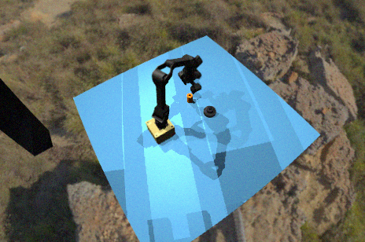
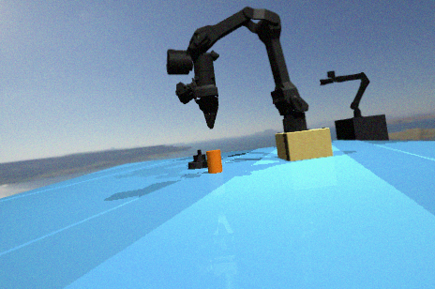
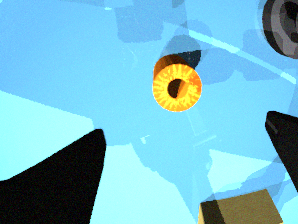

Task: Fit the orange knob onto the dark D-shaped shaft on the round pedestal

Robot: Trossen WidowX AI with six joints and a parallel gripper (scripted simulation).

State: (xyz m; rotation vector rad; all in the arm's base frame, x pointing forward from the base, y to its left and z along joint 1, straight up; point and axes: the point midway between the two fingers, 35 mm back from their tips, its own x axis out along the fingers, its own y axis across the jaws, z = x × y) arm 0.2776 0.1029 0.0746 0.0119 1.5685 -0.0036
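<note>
Right now my gripper tip is 9 cm above the orange knob. Round my gripper tip: pedestal: 5 cm ahead, 16 cm to the right, 9 cm below.
</note>
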